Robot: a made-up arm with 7 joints. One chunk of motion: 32 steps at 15 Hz.
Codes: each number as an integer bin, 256 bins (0 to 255) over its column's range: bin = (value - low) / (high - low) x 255, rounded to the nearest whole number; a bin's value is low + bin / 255 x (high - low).
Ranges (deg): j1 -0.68..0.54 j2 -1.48..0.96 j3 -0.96..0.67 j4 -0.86..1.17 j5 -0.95..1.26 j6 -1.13..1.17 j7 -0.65..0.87
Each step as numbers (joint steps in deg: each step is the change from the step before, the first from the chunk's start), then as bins.
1 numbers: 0.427 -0.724 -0.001 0.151 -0.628 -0.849 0.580
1 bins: 231 79 150 127 37 31 206
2 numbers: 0.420 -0.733 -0.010 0.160 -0.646 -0.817 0.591
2 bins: 230 78 149 128 35 35 208
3 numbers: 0.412 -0.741 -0.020 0.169 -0.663 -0.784 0.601
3 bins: 228 77 147 129 33 38 210
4 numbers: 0.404 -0.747 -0.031 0.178 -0.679 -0.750 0.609
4 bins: 227 77 145 130 31 42 211
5 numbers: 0.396 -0.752 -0.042 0.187 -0.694 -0.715 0.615
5 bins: 225 76 144 132 30 46 212
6 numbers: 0.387 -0.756 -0.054 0.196 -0.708 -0.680 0.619
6 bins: 223 76 142 133 28 50 213
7 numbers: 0.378 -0.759 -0.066 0.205 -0.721 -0.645 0.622
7 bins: 221 75 140 134 26 54 213
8 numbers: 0.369 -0.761 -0.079 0.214 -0.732 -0.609 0.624
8 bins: 219 75 138 135 25 58 214
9 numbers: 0.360 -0.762 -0.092 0.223 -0.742 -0.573 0.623
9 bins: 217 75 136 136 24 62 214
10 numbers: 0.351 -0.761 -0.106 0.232 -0.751 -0.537 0.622
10 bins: 215 75 134 137 23 66 213
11 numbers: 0.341 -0.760 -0.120 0.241 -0.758 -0.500 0.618
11 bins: 213 75 131 138 22 70 213
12 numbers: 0.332 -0.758 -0.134 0.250 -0.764 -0.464 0.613
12 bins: 212 75 129 139 21 74 212
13 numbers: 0.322 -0.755 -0.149 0.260 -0.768 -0.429 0.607
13 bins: 209 76 127 141 21 78 211
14 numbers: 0.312 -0.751 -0.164 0.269 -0.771 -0.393 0.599
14 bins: 207 76 125 142 21 82 210
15 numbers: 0.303 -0.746 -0.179 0.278 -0.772 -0.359 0.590
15 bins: 205 77 122 143 21 85 208
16 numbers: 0.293 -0.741 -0.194 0.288 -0.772 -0.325 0.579
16 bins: 203 77 120 144 21 89 206
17 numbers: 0.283 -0.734 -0.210 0.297 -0.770 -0.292 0.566
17 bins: 201 78 117 145 21 93 204
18 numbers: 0.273 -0.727 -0.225 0.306 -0.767 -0.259 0.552
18 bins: 199 79 115 146 21 97 202
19 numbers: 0.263 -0.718 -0.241 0.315 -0.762 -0.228 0.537
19 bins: 197 80 112 148 22 100 199
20 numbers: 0.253 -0.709 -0.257 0.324 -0.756 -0.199 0.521
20 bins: 195 81 110 149 22 103 196
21 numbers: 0.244 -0.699 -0.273 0.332 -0.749 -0.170 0.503
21 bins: 193 82 107 150 23 106 193
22 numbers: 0.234 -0.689 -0.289 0.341 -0.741 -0.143 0.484
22 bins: 191 83 105 151 24 109 190
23 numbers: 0.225 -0.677 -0.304 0.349 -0.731 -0.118 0.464
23 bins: 189 84 103 152 25 112 187
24 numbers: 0.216 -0.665 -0.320 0.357 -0.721 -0.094 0.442
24 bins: 187 85 100 153 26 115 183
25 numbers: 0.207 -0.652 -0.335 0.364 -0.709 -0.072 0.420
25 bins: 185 87 98 154 28 117 180
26 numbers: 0.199 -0.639 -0.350 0.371 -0.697 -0.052 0.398
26 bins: 184 88 95 155 29 120 176
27 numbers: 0.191 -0.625 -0.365 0.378 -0.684 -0.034 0.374
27 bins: 182 89 93 156 31 122 172
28 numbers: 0.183 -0.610 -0.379 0.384 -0.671 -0.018 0.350
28 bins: 180 91 91 156 32 123 168
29 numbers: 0.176 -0.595 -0.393 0.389 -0.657 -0.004 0.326
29 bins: 179 92 89 157 34 125 164
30 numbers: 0.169 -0.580 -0.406 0.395 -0.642 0.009 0.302
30 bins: 177 94 87 158 36 126 160
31 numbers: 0.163 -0.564 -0.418 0.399 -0.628 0.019 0.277
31 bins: 176 96 85 158 37 127 156
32 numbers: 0.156 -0.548 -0.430 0.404 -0.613 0.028 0.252
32 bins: 175 97 83 159 39 128 151
